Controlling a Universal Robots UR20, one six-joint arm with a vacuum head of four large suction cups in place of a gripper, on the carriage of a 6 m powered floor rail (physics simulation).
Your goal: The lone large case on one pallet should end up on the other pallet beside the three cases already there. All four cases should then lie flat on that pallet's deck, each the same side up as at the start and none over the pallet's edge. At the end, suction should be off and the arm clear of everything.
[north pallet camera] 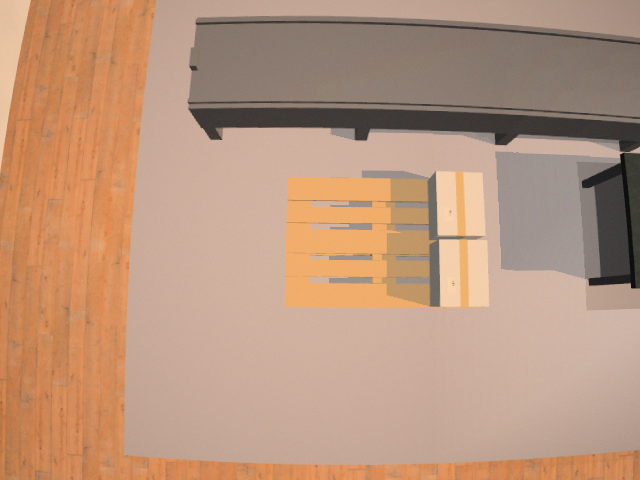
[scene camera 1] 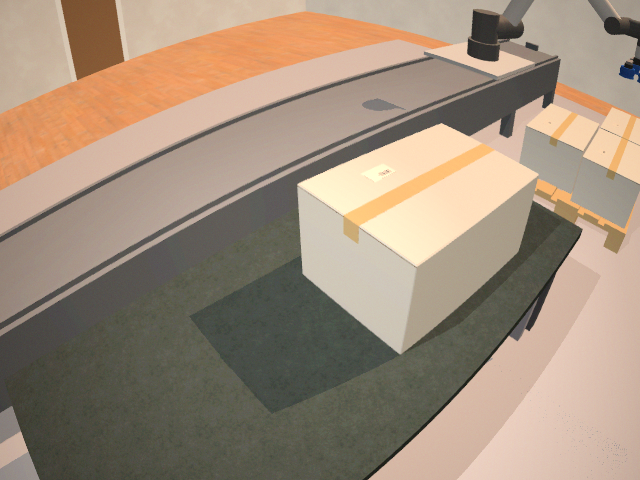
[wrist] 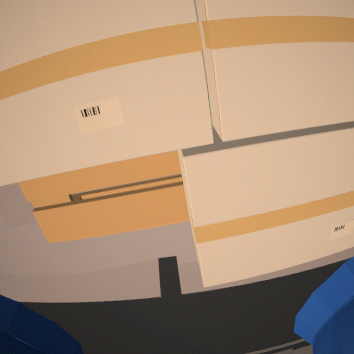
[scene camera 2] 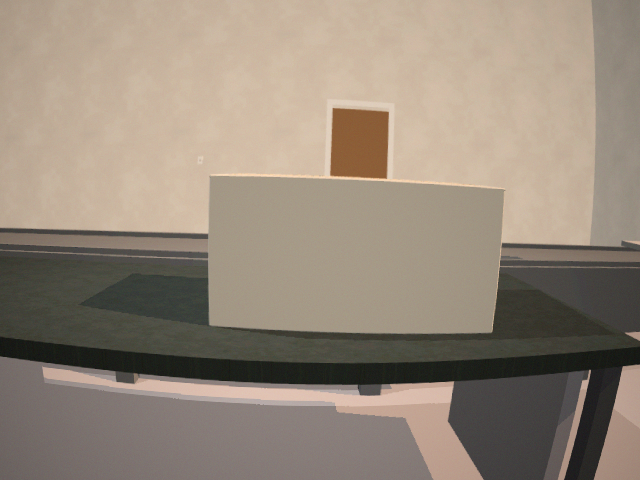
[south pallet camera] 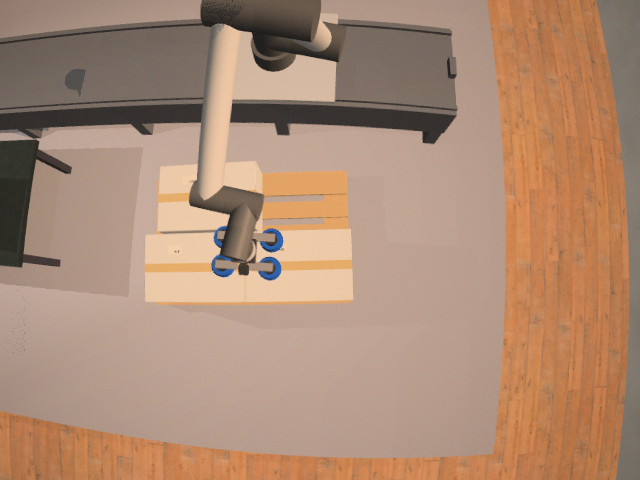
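Where they show: hand at its tool point: (wrist: 179, 249); arm's base at its link origin: (scene camera 1: 482, 56) (south pallet camera: 275, 53).
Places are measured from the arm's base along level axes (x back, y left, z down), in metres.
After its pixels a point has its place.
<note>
My vacuum head (south pallet camera: 246, 252) {y -0.009, x -1.164, z -0.266 m} (scene camera 1: 629, 71) is open, its cups bare, high above the south pallet's cases. Three flat, taped cases stand on the south pallet (south pallet camera: 305, 182) {y 0.199, x -0.656, z 0.425 m} (wrist: 115, 220) {y 0.172, x -0.643, z 0.426 m} (scene camera 1: 614, 239) {y -0.697, x -1.403, z 0.492 m}: front left (south pallet camera: 193, 286) {y -0.368, x -1.325, z 0.132 m} (wrist: 280, 85) {y -0.224, x -1.111, z 0.133 m} (scene camera 1: 604, 196) {y -0.667, x -1.249, z 0.297 m}, front right (south pallet camera: 315, 286) {y 0.293, x -1.286, z 0.134 m} (wrist: 150, 135) {y 0.008, x -1.041, z 0.133 m}, and back left (south pallet camera: 178, 217) {y -0.486, x -0.950, z 0.133 m} (wrist: 265, 185) {y -0.204, x -0.909, z 0.132 m} (scene camera 1: 547, 157) {y -0.624, x -0.830, z 0.269 m}. Bare slats show at the back right. The arm partly hides the back-left case. A large case (scene camera 1: 356, 273) {y -2.381, x -0.956, z -0.115 m} (scene camera 2: 351, 253) {y -2.121, x -1.139, z -0.115 m} lies on the dark table (scene camera 1: 129, 387) {y -2.961, x -0.762, z 0.040 m} (scene camera 2: 51, 320) {y -2.726, x -1.172, z 0.040 m}. Two cases (north pallet camera: 460, 204) {y -4.281, x -0.804, z 0.216 m} (north pallet camera: 463, 272) {y -4.284, x -1.199, z 0.190 m} stand at the right of the north pallet (north pallet camera: 320, 294) {y -5.087, x -1.323, z 0.425 m}.
The rail (scene camera 1: 206, 175) (north pallet camera: 310, 67) (south pallet camera: 392, 67) runs behind the pallets and table. The robot's carriage (scene camera 1: 511, 67) {y -0.027, x -0.256, z 0.000 m} (south pallet camera: 310, 82) {y 0.213, x -0.186, z 0.000 m} is at the rail's south end. The table's edge (north pallet camera: 628, 222) {y -3.300, x -0.918, z 0.063 m} (south pallet camera: 28, 206) {y -1.498, x -0.923, z 0.072 m} lies between the two pallets.
</note>
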